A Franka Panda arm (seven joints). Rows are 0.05 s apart.
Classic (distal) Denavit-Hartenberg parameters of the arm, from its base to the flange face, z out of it. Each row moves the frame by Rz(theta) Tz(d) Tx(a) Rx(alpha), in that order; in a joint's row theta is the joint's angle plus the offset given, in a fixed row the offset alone. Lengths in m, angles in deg.
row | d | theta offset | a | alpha
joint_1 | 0.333 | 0 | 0 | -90
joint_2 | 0 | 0 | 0 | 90
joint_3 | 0.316 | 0 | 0.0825 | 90
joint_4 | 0 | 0 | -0.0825 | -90
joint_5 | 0.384 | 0 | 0 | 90
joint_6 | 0 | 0 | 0.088 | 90
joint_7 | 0.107 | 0 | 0 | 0
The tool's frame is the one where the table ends.
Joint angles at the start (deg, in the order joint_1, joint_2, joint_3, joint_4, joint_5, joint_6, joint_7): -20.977, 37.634, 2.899, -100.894, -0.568, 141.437, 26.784
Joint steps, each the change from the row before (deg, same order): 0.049, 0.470, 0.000, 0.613, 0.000, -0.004, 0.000; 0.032, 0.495, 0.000, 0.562, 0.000, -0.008, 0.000; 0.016, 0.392, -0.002, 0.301, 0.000, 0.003, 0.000; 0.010, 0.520, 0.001, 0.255, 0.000, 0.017, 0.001; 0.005, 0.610, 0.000, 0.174, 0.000, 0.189, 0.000; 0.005, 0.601, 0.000, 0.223, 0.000, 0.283, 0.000; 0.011, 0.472, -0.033, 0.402, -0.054, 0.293, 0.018; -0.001, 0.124, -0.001, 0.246, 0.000, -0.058, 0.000
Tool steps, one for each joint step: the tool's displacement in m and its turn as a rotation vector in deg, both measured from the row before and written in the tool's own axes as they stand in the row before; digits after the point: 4 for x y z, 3 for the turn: 0.0019, -0.0015, 0.0012, 0.080, 0.115, -0.032; 0.0017, -0.0011, 0.0019, 0.044, 0.044, -0.015; 0.0006, -0.0004, 0.0025, -0.026, -0.085, -0.002; 0.0000, 0.0000, 0.0043, -0.091, -0.231, 0.006; -0.0004, 0.0003, 0.0056, -0.087, -0.232, 0.013; 0.0000, 0.0001, 0.0050, -0.020, -0.096, 0.013; 0.0015, -0.0004, 0.0023, 0.067, 0.216, 0.004; 0.0009, -0.0004, -0.0001, 0.031, 0.056, 0.007
